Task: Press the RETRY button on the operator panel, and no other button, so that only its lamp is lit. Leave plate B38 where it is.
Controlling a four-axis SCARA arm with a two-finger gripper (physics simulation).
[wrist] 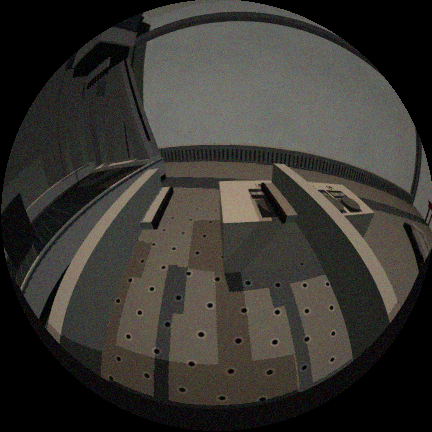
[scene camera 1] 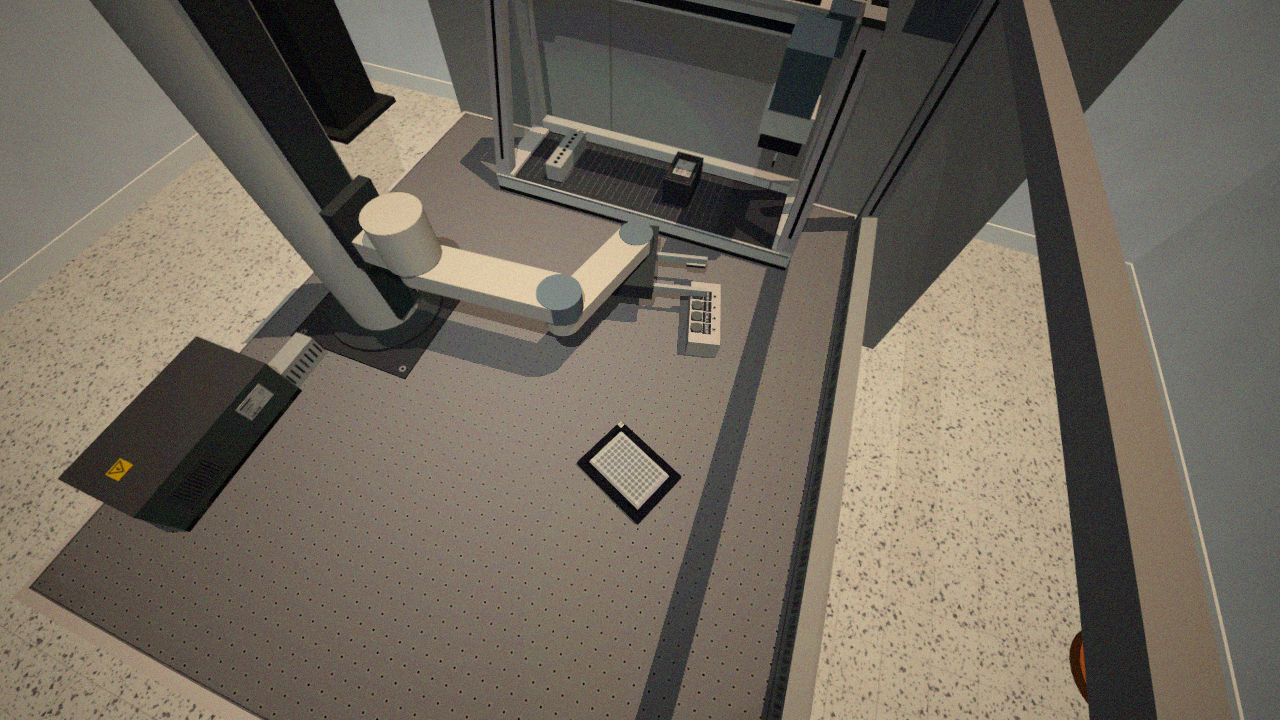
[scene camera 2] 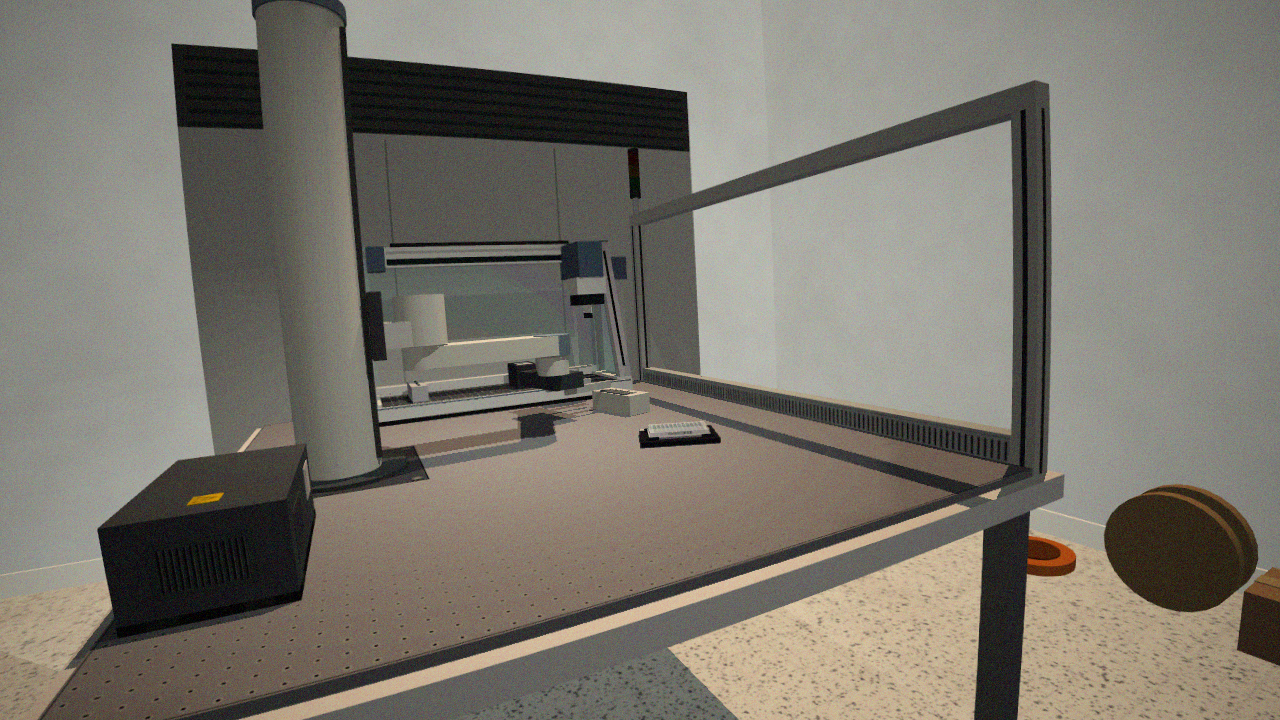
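Seen in the pictures: gripper, fingertip midpoint: (wrist: pixel 216 175) (scene camera 1: pixel 706 276) (scene camera 2: pixel 600 382); arm's base at its link origin: (scene camera 1: pixel 389 308) (scene camera 2: pixel 342 479).
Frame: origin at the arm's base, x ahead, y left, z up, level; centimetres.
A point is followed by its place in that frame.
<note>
The pale operator panel (scene camera 1: pixel 704 340) {x 71.7, y 13.8, z 6.6 cm} (scene camera 2: pixel 621 402) {x 67.6, y 15.6, z 4.6 cm} (wrist: pixel 237 200) {x 67.4, y 27.8, z 6.6 cm} stands on the table with a row of dark buttons. My gripper (scene camera 1: pixel 698 276) {x 67.5, y 29.4, z 8.4 cm} (wrist: pixel 216 175) {x 67.5, y 29.4, z 8.4 cm} is shut as far as its fingers go, with a gap and nothing between them. In the wrist view its right finger hangs over the panel's left end and partly hides the leftmost button (wrist: pixel 261 208) {x 66.2, y 26.0, z 6.8 cm}; its left finger is beside the panel. Whether the fingertip touches the button cannot be told. The labels cannot be read, and no visible lamp looks lit. The white plate (scene camera 1: pixel 631 470) {x 66.6, y -17.2, z 3.8 cm} (scene camera 2: pixel 678 429) {x 65.0, y -18.9, z 3.8 cm} sits in its black holder (scene camera 1: pixel 657 499) {x 72.9, y -20.2, z 2.4 cm}, apart from the gripper.
The framed deck (scene camera 1: pixel 644 222) {x 47.3, y 44.9, z 3.9 cm} behind the gripper holds a pale block (scene camera 1: pixel 562 161) {x 22.0, y 51.1, z 10.7 cm} and a dark box (scene camera 1: pixel 682 179) {x 53.9, y 53.3, z 13.2 cm}. A low slotted rail (scene camera 1: pixel 827 447) {x 100.5, y -0.6, z 6.0 cm} (scene camera 2: pixel 832 416) {x 100.3, y -27.2, z 2.9 cm} runs along the table's right side. A black control box (scene camera 1: pixel 179 420) {x -9.5, y -39.6, z 12.8 cm} (scene camera 2: pixel 210 528) {x -10.9, y -55.0, z 11.0 cm} stands near the arm's column (scene camera 2: pixel 313 250) {x -0.4, y -7.4, z 43.5 cm}.
</note>
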